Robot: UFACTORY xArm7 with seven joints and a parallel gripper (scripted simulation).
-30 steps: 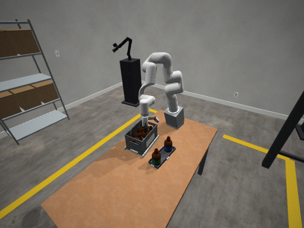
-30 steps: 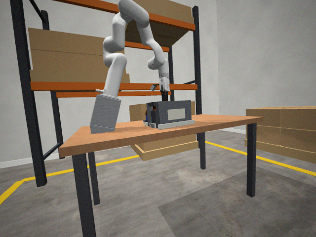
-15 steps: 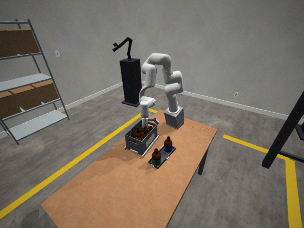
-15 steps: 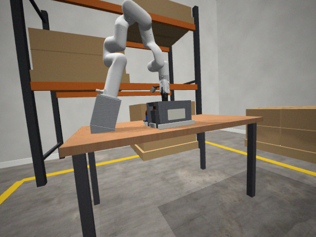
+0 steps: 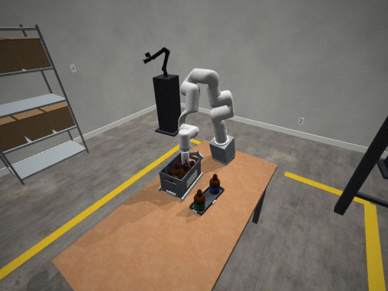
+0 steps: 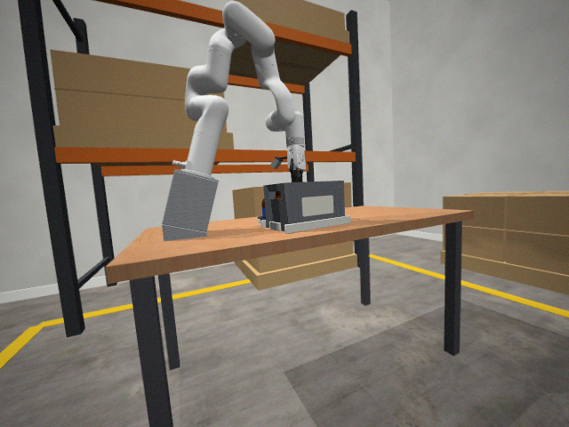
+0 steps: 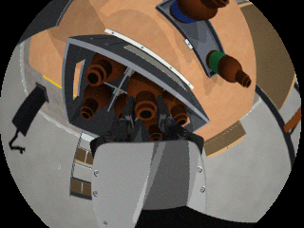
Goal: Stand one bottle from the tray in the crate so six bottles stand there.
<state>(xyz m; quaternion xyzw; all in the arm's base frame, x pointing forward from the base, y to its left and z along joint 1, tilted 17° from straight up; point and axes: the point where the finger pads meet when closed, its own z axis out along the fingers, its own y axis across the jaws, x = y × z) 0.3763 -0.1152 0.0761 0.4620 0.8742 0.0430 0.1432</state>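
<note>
Right now the bottle is 7 cm below my hand. The rest, counted from my hand: crate 4 cm to the right, 10 cm below; dark tray 6 cm ahead, 20 cm to the left, 17 cm below.
</note>
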